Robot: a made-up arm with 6 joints.
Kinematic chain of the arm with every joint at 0, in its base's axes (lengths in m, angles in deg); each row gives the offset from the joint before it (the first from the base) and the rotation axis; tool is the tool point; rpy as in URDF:
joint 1: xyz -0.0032 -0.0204 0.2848 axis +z
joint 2: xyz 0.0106 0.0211 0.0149 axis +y
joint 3: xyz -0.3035 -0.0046 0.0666 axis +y
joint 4: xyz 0.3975 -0.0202 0.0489 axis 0.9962 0 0.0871
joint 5: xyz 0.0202 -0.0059 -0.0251 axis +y
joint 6: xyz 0.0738 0.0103 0.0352 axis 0.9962 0 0.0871
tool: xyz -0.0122 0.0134 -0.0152 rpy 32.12 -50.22 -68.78
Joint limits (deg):
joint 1: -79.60..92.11
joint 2: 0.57..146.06
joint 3: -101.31..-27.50
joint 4: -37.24..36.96
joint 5: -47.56..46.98
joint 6: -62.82..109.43
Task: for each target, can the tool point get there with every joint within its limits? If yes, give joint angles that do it. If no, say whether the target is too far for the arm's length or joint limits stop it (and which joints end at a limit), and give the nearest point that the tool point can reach.
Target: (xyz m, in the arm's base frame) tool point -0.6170 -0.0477 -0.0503
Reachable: no: joint limits stop it (at a limit: joint 1, joint 2, joint 3, joint 4, joint 5) | nearest point -0.0559 0.0683 -0.0137 | short by 0.574 m
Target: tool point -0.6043 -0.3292 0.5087
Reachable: no: joint limits stop it (at a limit: joint 2, joint 3, joint 5, joint 6) | nearest point -0.4231 -0.2361 0.7621 | short by 0.325 m
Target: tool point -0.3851 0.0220 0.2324
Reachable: no: joint limits stop it (at a limit: joint 1, joint 3, joint 4, joint 5) | nearest point -0.0562 0.1646 0.0409 | short by 0.406 m
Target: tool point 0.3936 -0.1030 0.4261
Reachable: yes | joints -12.23 66.49 -43.84 -21.68 37.58 54.54
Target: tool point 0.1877 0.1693 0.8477
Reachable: yes | joints 39.47 49.27 -77.45 26.41 21.08 61.21
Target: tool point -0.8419 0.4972 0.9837
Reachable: no: too far | nearest point -0.4020 0.2257 0.8027 | short by 0.548 m
